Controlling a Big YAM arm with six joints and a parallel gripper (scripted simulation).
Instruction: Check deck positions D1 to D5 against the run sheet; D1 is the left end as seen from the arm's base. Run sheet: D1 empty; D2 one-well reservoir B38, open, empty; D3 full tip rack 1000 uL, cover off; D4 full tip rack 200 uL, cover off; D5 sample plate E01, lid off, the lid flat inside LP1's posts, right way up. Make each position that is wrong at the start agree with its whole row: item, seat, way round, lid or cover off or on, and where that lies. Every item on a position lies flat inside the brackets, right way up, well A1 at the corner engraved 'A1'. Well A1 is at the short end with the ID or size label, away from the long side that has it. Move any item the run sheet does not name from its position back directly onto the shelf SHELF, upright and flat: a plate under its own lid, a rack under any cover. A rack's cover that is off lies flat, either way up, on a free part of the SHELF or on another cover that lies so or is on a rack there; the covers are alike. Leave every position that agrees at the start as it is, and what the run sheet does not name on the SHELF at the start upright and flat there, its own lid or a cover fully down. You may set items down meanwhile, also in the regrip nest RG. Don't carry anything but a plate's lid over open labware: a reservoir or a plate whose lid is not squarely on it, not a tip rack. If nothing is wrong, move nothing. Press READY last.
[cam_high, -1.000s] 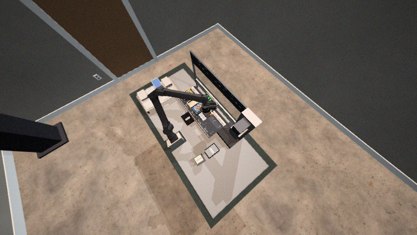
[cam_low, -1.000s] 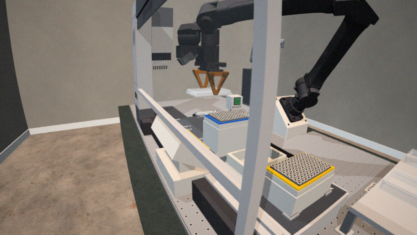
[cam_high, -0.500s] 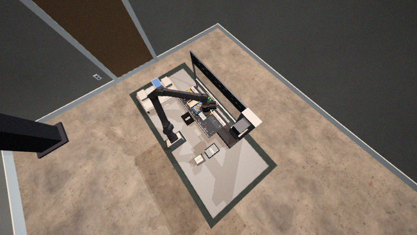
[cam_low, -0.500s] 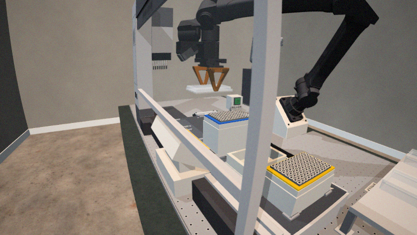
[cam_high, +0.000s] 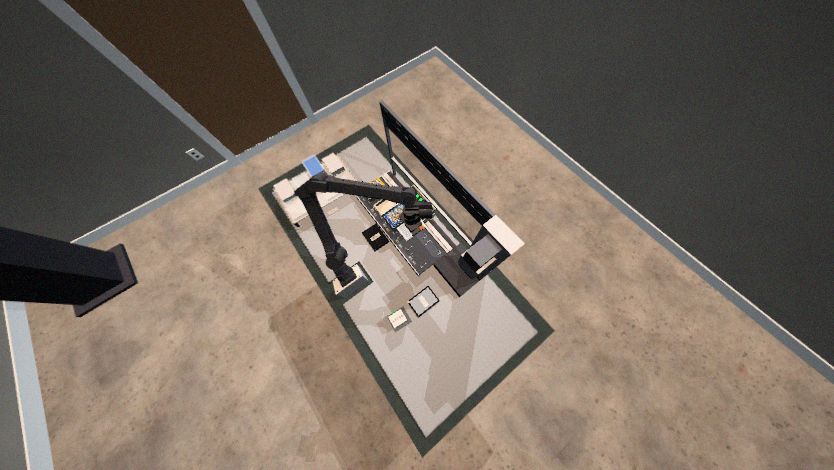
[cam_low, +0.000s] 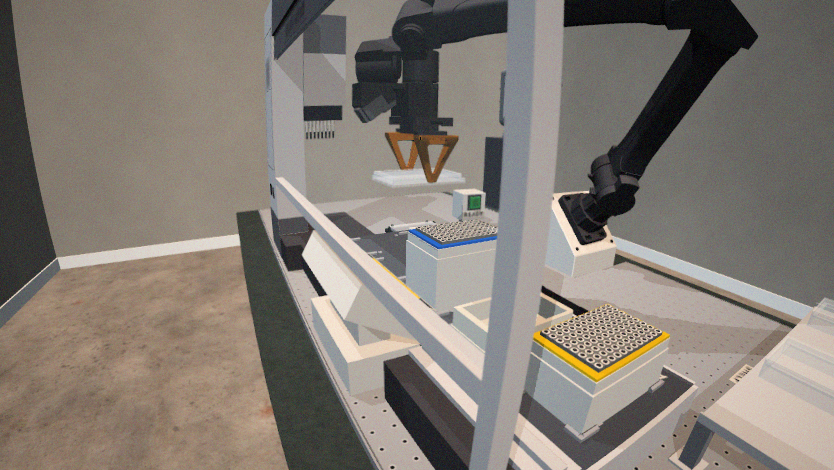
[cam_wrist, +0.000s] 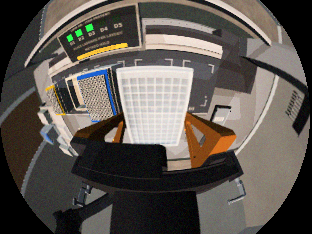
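Now: hand 1 cm above the white sample plate. Also, from my hand: frame bar 19 cm ahead, 8 cm to the left, 4 cm below; then blue-rimmed tip rack 12 cm to the left, 9 cm below, 1 cm behind; then black nest 21 cm below, 16 cm behind, 15 cm to the left.
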